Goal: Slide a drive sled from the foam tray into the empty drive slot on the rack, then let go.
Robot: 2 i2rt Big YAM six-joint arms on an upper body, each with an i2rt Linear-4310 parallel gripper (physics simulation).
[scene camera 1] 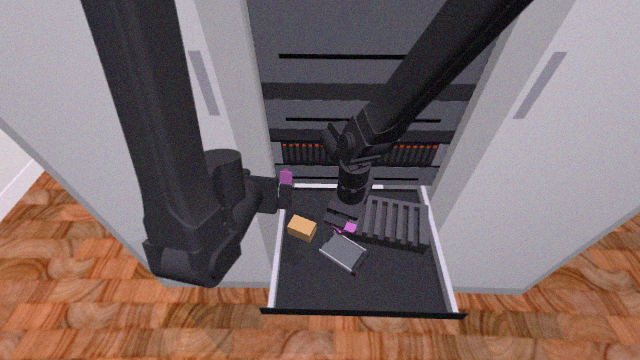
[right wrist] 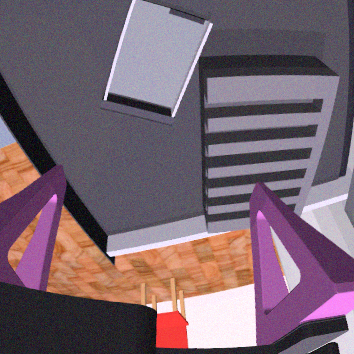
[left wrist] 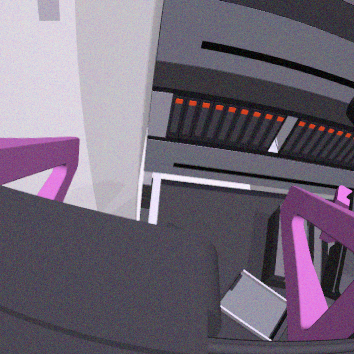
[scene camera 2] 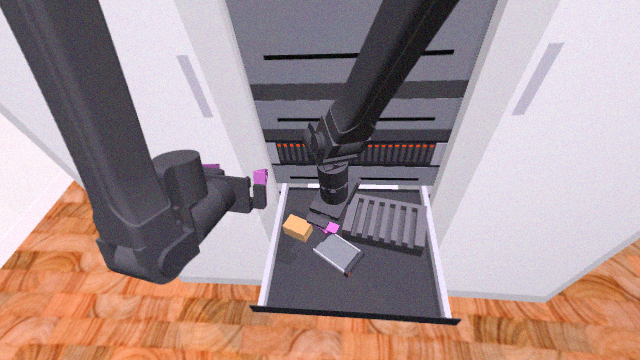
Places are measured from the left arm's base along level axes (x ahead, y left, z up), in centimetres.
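Pixels of known places: left gripper, between the fingertips: (scene camera 1: 261, 169) (left wrist: 185, 174) (scene camera 2: 242, 169); right gripper, between the fingertips: (scene camera 1: 347, 216) (right wrist: 158, 182) (scene camera 2: 335, 216).
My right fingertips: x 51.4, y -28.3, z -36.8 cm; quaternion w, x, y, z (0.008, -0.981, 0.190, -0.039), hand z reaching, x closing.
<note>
For each thing: its middle in the pictures, then the offset to it from my right fingertips. "spot": a spot on its surface instead.
- grey drive sled, middle of its body: (right wrist: 152, 64) (left wrist: 258, 308) (scene camera 2: 338, 252) (scene camera 1: 344, 252) dx -0.4, dy -0.3, dz -17.0 cm
- slotted dark foam tray, middle of its body: (right wrist: 259, 151) (left wrist: 322, 256) (scene camera 2: 384, 223) (scene camera 1: 387, 222) dx +8.3, dy -12.9, dz -15.0 cm
- empty slot, a spot on its surface: (left wrist: 283, 132) spot: dx +23.1, dy -0.4, dz -1.5 cm
- orange-tan box, middle of its body: (scene camera 1: 302, 228) (scene camera 2: 297, 228) dx +6.2, dy +11.7, dz -15.8 cm
- pulled-out drawer, a spot on its surface: (scene camera 2: 440, 270) (scene camera 1: 444, 267) spot: dx -5.2, dy -25.7, dz -14.5 cm
A grey drive sled (scene camera 1: 342, 252) (scene camera 2: 338, 253) (left wrist: 254, 305) (right wrist: 157, 55) lies flat on the drawer floor, apart from the slotted dark foam tray (scene camera 1: 400, 243) (scene camera 2: 385, 243) (right wrist: 270, 90), whose visible slots are empty. The rack's row of orange-tipped drives (scene camera 1: 415, 155) (scene camera 2: 400, 155) (left wrist: 220, 120) has a gap, the empty slot (left wrist: 283, 132), in the left wrist view; the right arm covers that part in the scene views. My right gripper (scene camera 1: 342, 229) (scene camera 2: 329, 229) (right wrist: 158, 182) is open and empty above the drawer, behind the sled. My left gripper (scene camera 2: 236, 171) (left wrist: 185, 174) is open and empty, left of the drawer.
An orange-tan box (scene camera 1: 302, 228) (scene camera 2: 297, 228) lies in the drawer left of the sled. The pulled-out drawer (scene camera 1: 445, 270) (scene camera 2: 440, 270) has white side walls. White cabinet panels stand on both sides of the rack. A red object (right wrist: 171, 330) shows beyond the drawer in the right wrist view.
</note>
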